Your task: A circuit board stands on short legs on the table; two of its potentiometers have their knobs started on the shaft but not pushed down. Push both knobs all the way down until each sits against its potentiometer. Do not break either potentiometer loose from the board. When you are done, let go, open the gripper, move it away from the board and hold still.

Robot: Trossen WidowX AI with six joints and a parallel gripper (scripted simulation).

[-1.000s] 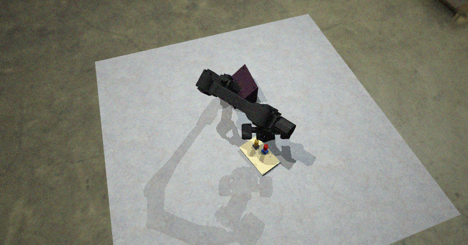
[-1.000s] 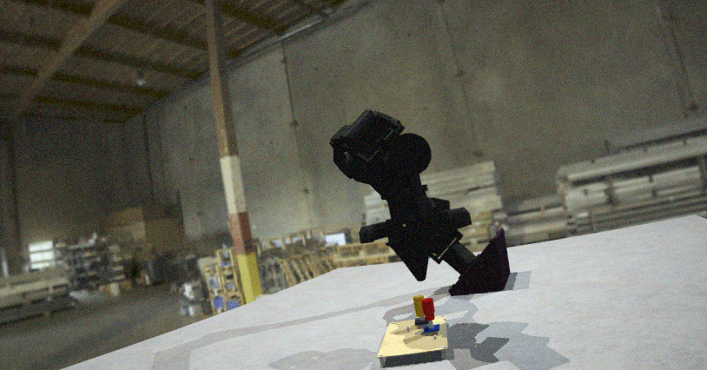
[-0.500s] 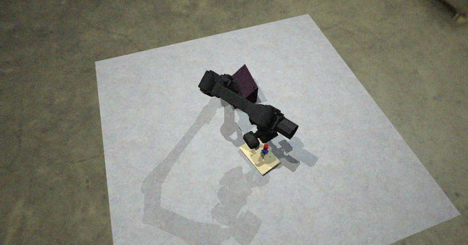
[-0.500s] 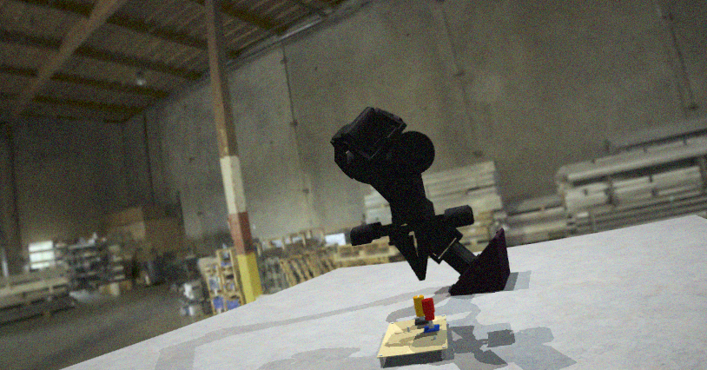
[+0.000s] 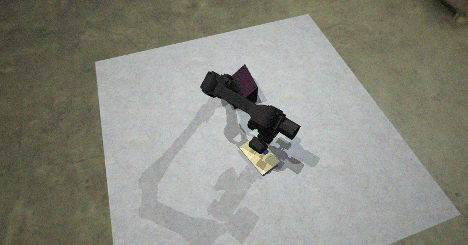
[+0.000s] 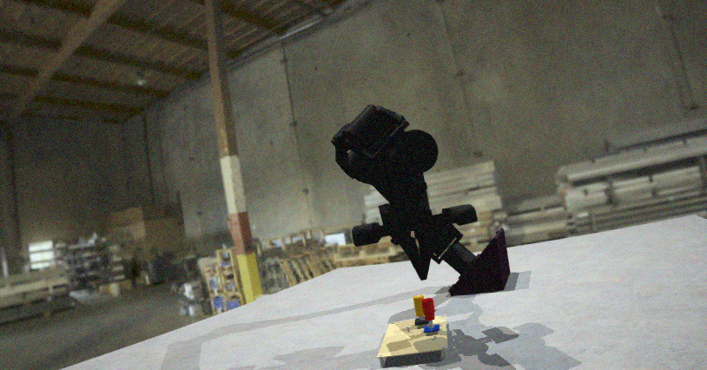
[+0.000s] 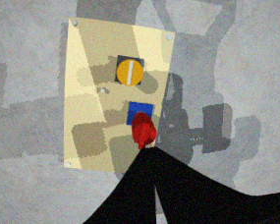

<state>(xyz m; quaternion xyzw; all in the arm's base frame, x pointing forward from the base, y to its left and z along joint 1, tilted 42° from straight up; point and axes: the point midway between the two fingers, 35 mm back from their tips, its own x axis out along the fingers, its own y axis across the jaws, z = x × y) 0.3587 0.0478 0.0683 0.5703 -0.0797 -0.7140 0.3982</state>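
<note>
Now: the red knob 50 mm below my gripper tip. The rest, counted from my gripper tip: yellow knob: 50 mm below, 40 mm behind, 20 mm to the right.
</note>
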